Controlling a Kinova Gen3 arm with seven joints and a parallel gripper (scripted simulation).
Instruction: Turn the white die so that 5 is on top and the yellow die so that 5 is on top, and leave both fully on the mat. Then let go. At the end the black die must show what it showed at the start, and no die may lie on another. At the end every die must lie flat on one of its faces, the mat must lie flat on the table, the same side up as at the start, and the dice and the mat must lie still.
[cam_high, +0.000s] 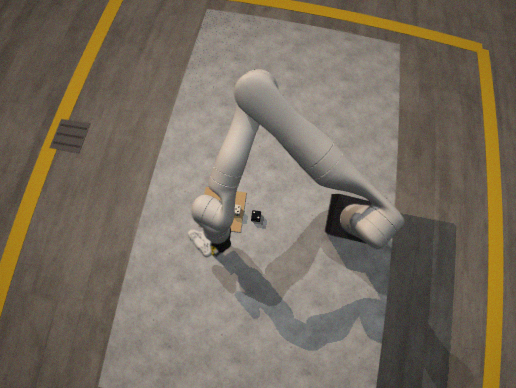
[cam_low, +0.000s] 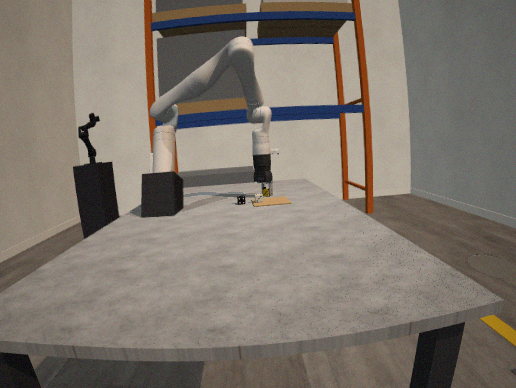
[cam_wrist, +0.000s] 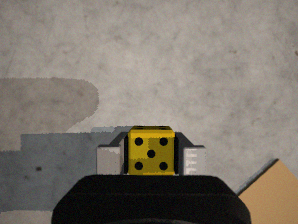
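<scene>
Right now my hand is 140 mm to the left of the tan mat, 20 mm above it and 10 mm short of it. Round my hand: white die (140 mm to the right, 30 mm behind); then black die (140 mm to the right, 100 mm behind, 10 mm below); then yellow die (10 mm below).
</scene>
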